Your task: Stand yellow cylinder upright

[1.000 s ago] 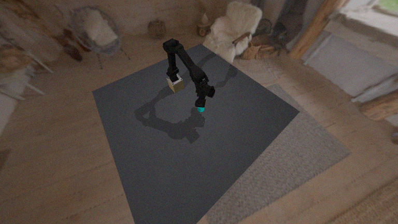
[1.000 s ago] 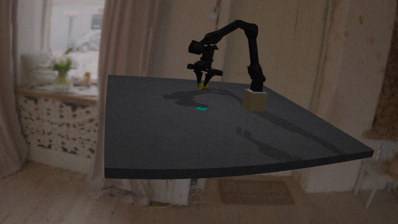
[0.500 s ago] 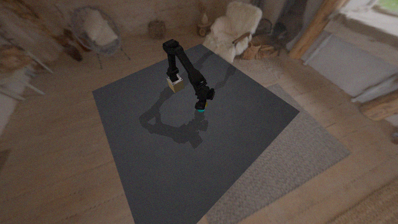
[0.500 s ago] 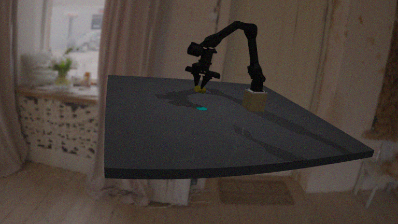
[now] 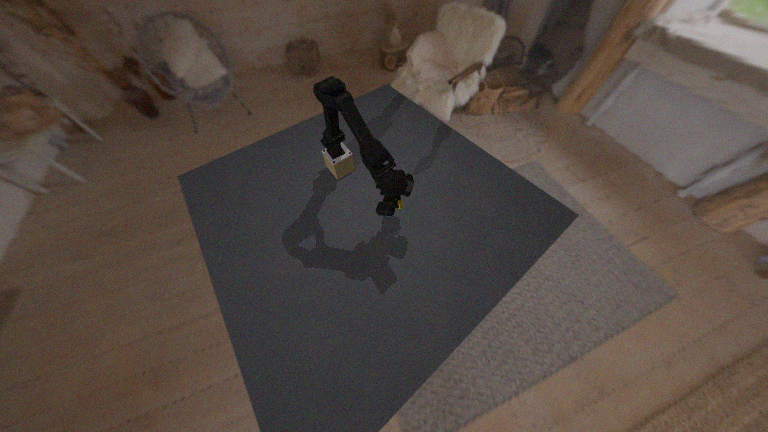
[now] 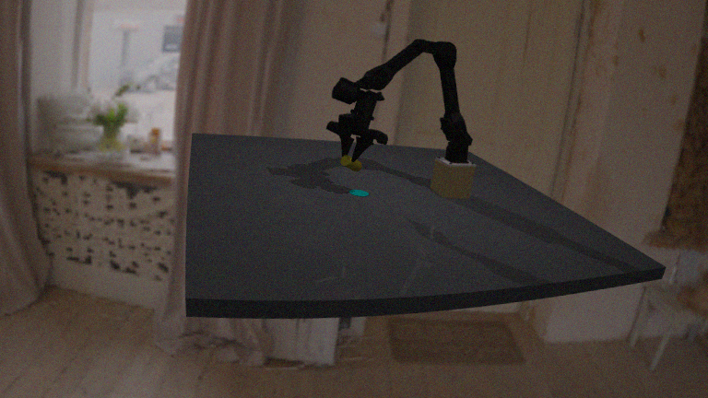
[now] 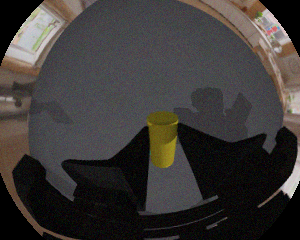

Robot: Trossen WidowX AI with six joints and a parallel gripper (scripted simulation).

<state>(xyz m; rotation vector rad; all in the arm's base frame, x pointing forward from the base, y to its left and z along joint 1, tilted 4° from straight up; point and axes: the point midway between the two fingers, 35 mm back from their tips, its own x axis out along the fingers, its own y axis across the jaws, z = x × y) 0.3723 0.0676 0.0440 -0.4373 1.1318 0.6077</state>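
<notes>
The cyan circle lies 10 cm below my gripper tip, 5 cm behind it and 1 cm to the right of it. Also, from my gripper tip: yellow cylinder (1 cm to the right, 1 cm below, 1 cm behind).
</notes>
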